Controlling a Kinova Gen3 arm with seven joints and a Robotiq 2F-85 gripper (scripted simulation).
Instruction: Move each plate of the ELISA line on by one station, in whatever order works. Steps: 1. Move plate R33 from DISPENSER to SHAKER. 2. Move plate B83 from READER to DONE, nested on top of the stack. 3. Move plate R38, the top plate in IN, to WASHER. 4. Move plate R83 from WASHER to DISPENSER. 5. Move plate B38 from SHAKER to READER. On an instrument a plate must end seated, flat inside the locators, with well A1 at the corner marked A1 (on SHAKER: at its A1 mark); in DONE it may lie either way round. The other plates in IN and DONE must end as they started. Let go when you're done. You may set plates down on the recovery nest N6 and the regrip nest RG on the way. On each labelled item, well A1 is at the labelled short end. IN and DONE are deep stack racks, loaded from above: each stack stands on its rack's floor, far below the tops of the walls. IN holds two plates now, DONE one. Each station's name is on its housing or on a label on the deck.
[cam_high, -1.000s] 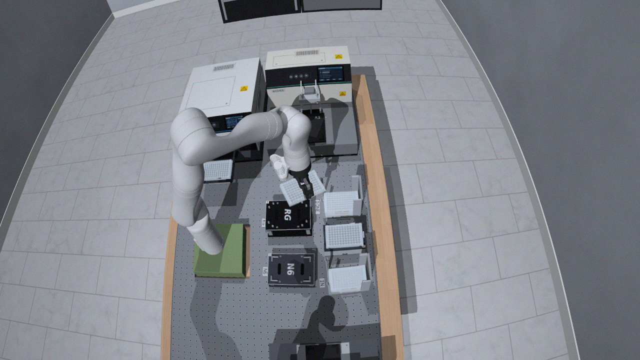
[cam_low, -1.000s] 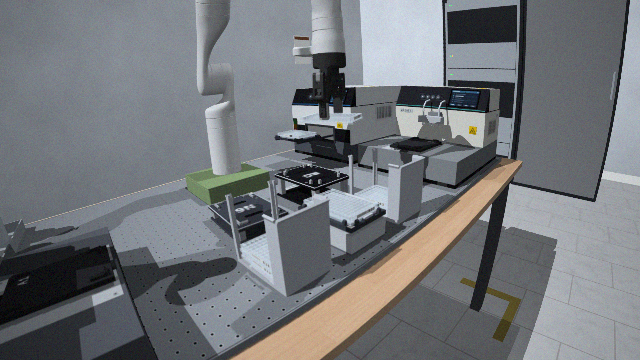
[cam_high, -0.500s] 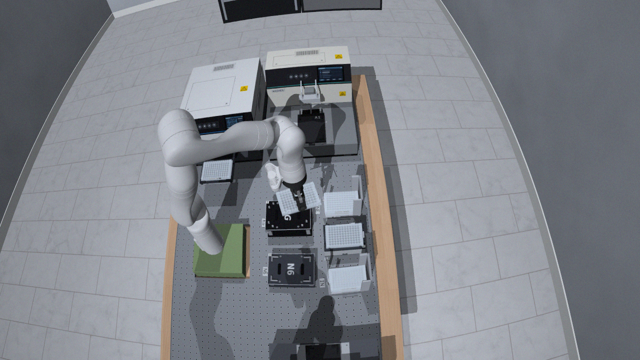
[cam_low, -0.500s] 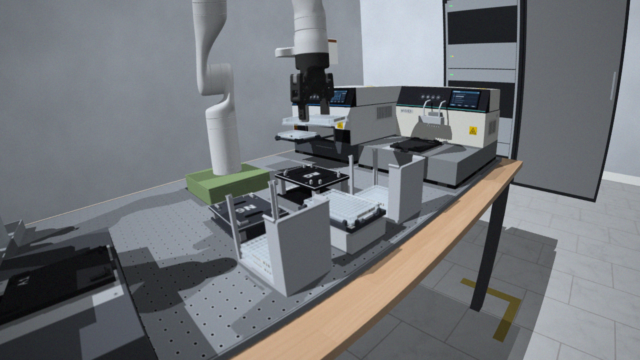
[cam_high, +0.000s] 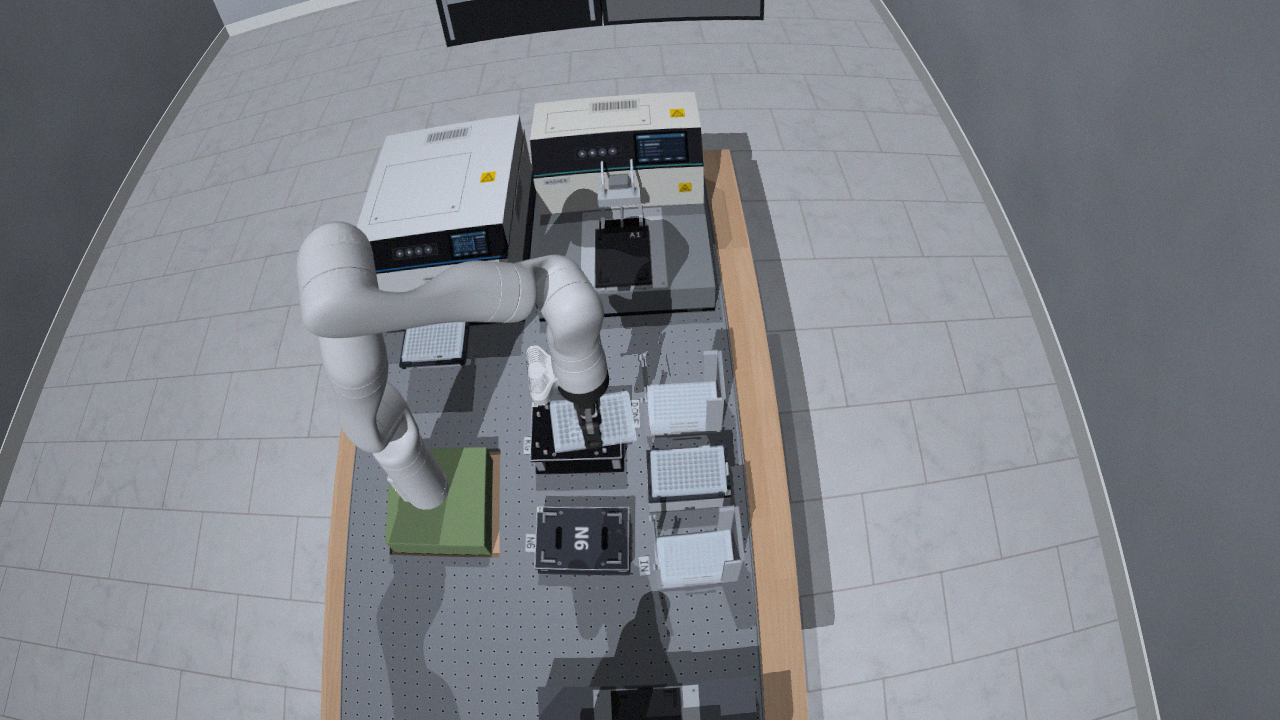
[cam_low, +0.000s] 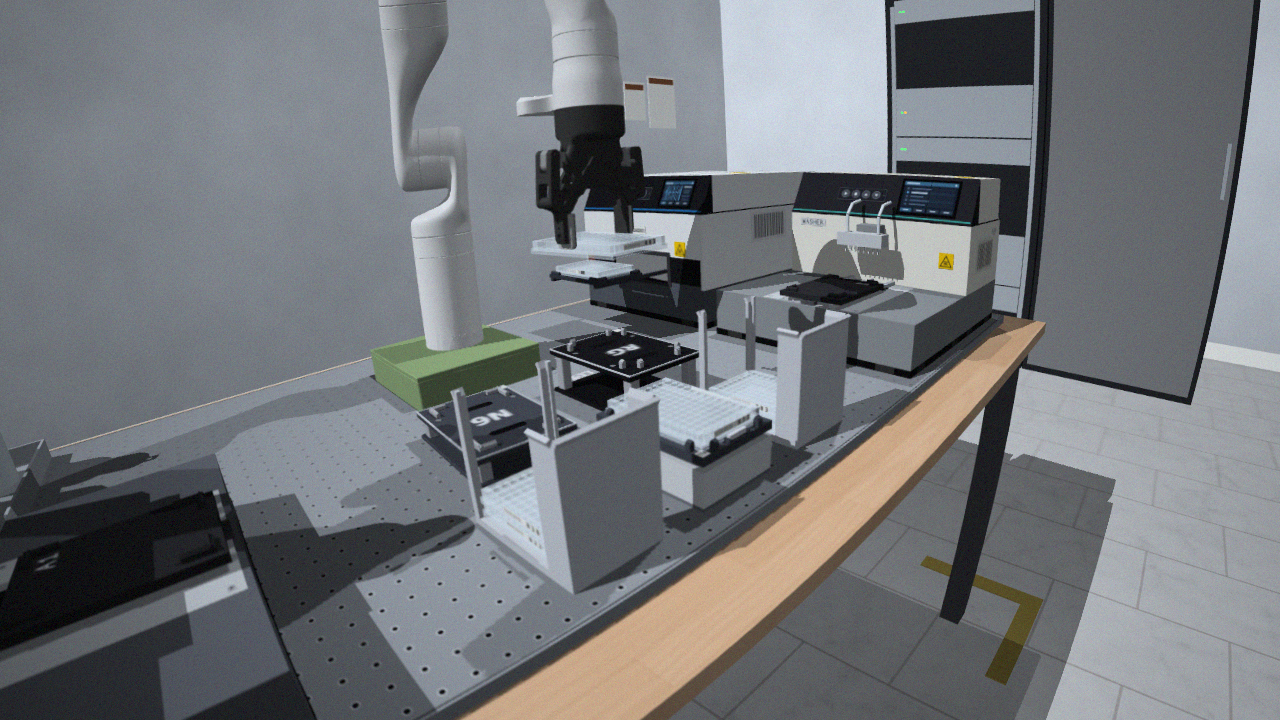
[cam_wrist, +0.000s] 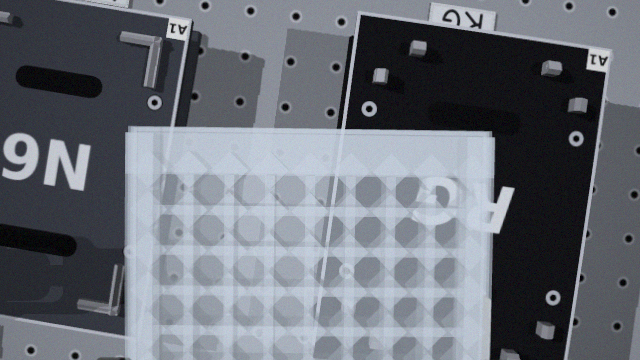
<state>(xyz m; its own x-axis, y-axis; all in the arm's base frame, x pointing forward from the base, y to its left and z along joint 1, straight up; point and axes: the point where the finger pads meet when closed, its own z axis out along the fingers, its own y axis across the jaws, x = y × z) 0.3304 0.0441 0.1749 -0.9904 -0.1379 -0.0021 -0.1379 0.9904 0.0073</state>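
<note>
Right now my hand is 60 cm to the left of the dispenser head, 10 cm above it and 8 cm short of it. The rest, counted from my hand: RG nest (16 cm below, 7 cm to the left, 5 cm behind); plate R33 (16 cm below, 15 cm ahead, 3 cm to the right); plate R83 (1 cm below).
</note>
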